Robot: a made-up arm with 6 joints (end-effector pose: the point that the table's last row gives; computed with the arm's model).
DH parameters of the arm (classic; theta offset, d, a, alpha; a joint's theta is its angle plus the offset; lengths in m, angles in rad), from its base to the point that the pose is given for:
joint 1: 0 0.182 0.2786 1.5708
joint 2: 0 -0.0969 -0.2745 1.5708
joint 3: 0 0.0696 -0.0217 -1.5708
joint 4: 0 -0.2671 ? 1.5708
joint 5: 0 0.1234 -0.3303 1.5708
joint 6: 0 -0.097 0.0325 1.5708
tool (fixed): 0 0.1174 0 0
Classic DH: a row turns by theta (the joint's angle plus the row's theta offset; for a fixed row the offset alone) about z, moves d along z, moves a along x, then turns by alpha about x.
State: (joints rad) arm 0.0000 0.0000 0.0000 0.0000 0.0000 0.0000
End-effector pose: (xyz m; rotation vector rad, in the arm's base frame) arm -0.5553 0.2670 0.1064 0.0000 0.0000 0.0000
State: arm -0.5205 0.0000 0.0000 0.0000 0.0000 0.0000
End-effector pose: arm -0.3490 0.5078 0.1064 0.0000 0.0000 -0.5205
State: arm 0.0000 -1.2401 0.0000 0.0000 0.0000 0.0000
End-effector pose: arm -0.0637 0.2670 0.9462 0.0000 1.2401 0.0000
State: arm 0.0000 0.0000 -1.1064 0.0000 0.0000 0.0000
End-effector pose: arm -0.3985 -0.3271 0.1064 0.0000 0.0000 1.1064
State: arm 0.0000 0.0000 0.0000 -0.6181 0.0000 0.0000
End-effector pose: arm -0.4593 0.2670 0.4191 0.0000 0.6181 0.0000
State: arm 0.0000 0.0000 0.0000 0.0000 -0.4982 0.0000
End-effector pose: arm -0.4727 0.1365 0.1064 0.0000 0.0000 0.4982
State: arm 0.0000 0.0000 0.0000 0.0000 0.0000 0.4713
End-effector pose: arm -0.5055 0.2670 0.0788 0.0000 0.4713 0.0000
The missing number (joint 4, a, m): -0.2399
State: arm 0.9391 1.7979 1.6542 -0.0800 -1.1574 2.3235
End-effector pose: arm 0.0400 0.7228 -0.0150 0.1305 0.6949 1.2096
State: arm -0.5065 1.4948 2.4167 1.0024 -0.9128 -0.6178
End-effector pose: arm 0.7351 -0.0529 -0.0119 -0.8795 -1.3557 -2.3203
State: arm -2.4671 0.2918 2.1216 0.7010 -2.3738 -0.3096
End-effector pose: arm -0.0626 -0.0697 0.0982 -0.3863 0.5696 -2.1466
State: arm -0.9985 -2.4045 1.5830 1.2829 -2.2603 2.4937
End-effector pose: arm 0.0783 -0.3326 0.3848 0.8378 -1.3459 -1.3307
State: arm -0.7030 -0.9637 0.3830 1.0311 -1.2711 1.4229
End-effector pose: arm -0.0172 0.1934 0.2211 -0.4581 1.6316 0.1304
